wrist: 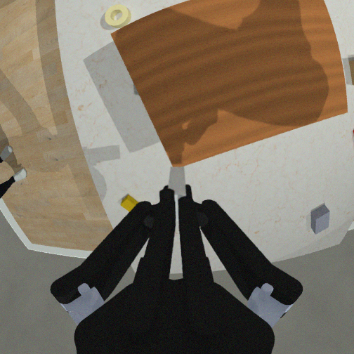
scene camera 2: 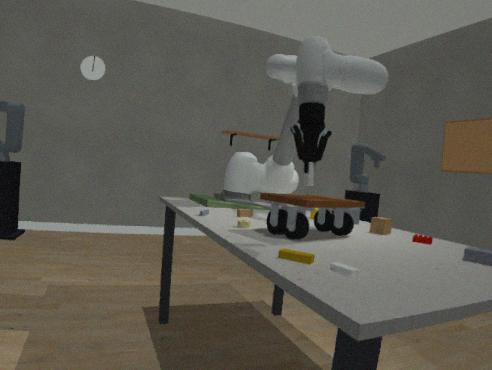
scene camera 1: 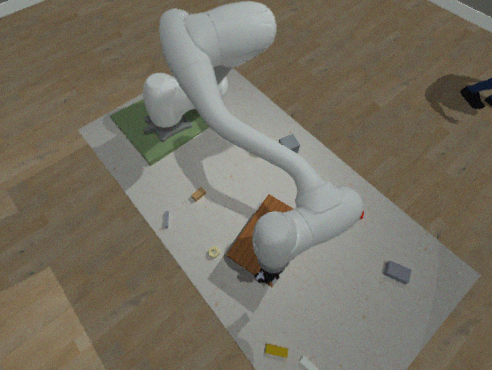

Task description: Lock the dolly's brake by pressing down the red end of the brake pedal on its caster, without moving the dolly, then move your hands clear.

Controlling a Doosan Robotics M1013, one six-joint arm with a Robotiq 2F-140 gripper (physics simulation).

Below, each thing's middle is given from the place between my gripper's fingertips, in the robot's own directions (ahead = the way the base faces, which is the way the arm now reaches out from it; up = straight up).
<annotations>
Right now the dolly [scene camera 2: 292, 221] is 130 mm behind my hand, 110 mm below it and 100 mm to the left of it.
</annotations>
